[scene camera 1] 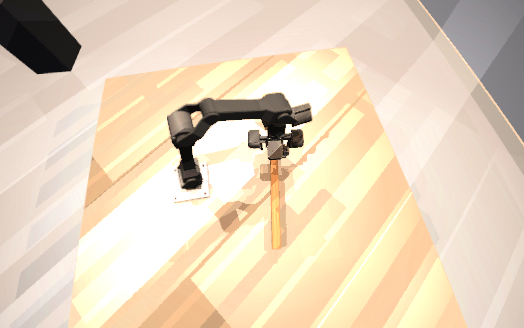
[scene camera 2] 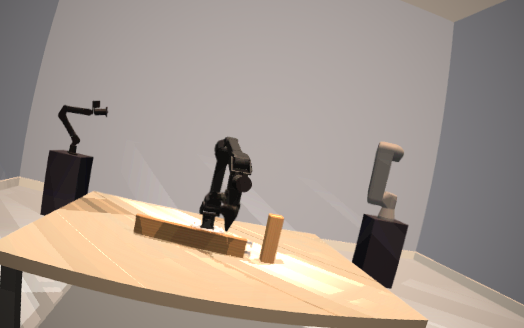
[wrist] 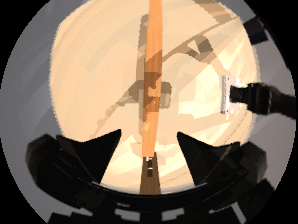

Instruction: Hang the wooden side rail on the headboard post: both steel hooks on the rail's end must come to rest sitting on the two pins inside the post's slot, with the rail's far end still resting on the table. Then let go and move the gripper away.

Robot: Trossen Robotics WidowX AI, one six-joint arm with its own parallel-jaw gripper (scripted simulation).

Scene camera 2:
my gripper: 226,229
wooden side rail: 177,233
headboard post: 274,225
